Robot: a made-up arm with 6 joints.
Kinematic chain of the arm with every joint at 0, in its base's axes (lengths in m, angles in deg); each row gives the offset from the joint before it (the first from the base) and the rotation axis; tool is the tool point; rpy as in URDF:
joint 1: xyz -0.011 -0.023 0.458 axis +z
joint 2: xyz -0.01 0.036 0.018 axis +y
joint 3: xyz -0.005 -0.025 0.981 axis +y
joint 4: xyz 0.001 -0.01 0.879 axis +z
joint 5: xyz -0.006 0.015 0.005 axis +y
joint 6: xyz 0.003 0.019 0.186 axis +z
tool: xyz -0.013 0.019 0.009 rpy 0 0 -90
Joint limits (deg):
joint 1: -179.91..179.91
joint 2: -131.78..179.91
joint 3: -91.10..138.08
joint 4: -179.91..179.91
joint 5: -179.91..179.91
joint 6: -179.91..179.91
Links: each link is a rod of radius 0.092 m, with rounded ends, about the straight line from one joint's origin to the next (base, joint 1, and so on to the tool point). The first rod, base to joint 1, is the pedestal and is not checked.
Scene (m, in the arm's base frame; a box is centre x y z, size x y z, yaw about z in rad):
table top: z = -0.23
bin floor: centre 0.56 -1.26 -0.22 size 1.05 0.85 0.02 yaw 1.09
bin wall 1: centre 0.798 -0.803 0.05 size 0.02 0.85 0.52 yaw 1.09
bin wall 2: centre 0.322 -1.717 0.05 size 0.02 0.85 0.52 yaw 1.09
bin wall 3: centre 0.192 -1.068 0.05 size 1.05 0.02 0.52 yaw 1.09
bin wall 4: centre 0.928 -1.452 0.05 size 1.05 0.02 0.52 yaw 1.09
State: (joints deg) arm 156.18 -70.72 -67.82 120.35 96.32 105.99
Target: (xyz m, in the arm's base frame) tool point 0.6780 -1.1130 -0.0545
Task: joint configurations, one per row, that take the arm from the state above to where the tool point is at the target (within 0.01 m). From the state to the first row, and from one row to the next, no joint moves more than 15 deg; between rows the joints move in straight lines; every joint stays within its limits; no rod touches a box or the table.
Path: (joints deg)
1: 152.79 -61.34 -64.48 115.13 95.45 91.94
2: 149.39 -51.96 -61.13 109.91 94.58 77.89
3: 146.00 -42.59 -57.79 104.69 93.71 63.84
4: 142.61 -33.21 -54.44 99.47 92.85 49.79
5: 139.22 -23.83 -51.10 94.25 91.98 35.73
6: 137.19 -28.11 -57.96 99.57 94.58 49.92
7: 135.15 -32.39 -64.82 104.90 97.19 64.11
8: 133.12 -36.66 -71.68 110.23 99.80 78.30
9: 131.09 -40.94 -78.55 115.56 102.41 92.49
10: 129.06 -45.21 -85.41 120.89 105.02 106.69
11: 129.17 -59.17 -81.56 120.36 101.48 106.41
12: 129.27 -73.12 -77.72 119.84 97.95 106.13

